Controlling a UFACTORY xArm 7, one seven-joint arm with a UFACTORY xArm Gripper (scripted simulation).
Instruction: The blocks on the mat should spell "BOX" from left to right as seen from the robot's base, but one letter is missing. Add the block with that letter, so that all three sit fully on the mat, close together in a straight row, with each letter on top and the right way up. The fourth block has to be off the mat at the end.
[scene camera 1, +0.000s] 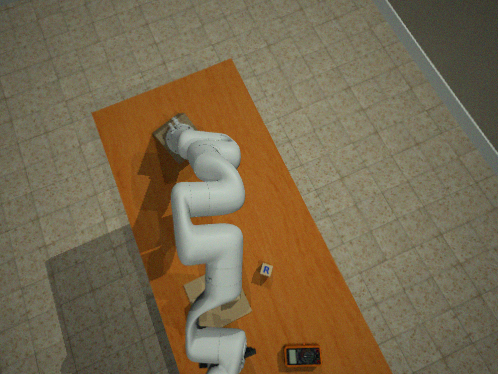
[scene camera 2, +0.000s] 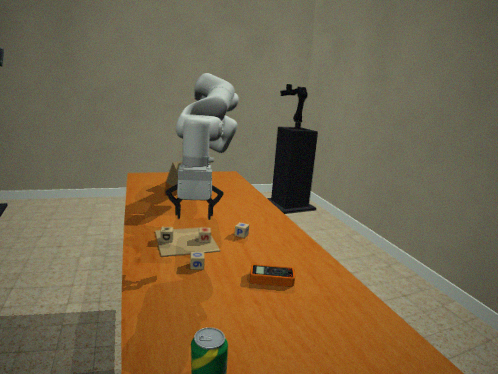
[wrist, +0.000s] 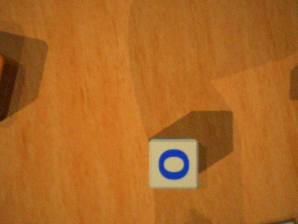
Labels:
My gripper (scene camera 2: 194, 217): 102 cm from the lens. A tan mat (scene camera 2: 185, 241) is 121 cm from the lens. An orange multimeter (scene camera 2: 260, 274): 98 cm from the lens. The marked spots on the tan mat and the orange multimeter are 34 cm apart.

